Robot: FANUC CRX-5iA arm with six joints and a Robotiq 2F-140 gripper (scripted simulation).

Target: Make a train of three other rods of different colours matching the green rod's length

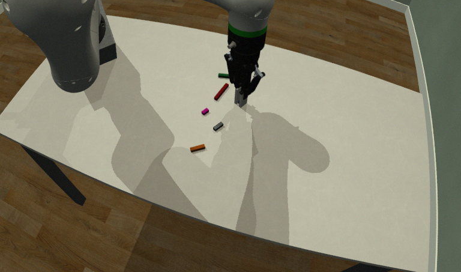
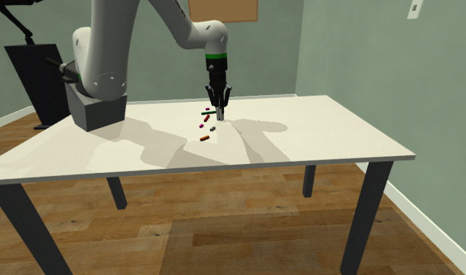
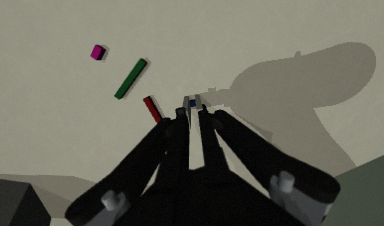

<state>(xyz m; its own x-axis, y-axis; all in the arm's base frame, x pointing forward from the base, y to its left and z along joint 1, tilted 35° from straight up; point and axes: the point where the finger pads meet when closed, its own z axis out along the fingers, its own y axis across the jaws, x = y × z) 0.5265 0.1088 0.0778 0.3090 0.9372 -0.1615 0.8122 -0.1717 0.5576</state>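
My gripper is now 3 cm above the small blue rod. Also, from my hand: grey rod: 2 cm behind, 11 cm to the right, 3 cm below; green rod: 7 cm behind, 9 cm to the left, 3 cm below; red rod: 7 cm behind, 1 cm to the left, 3 cm below.
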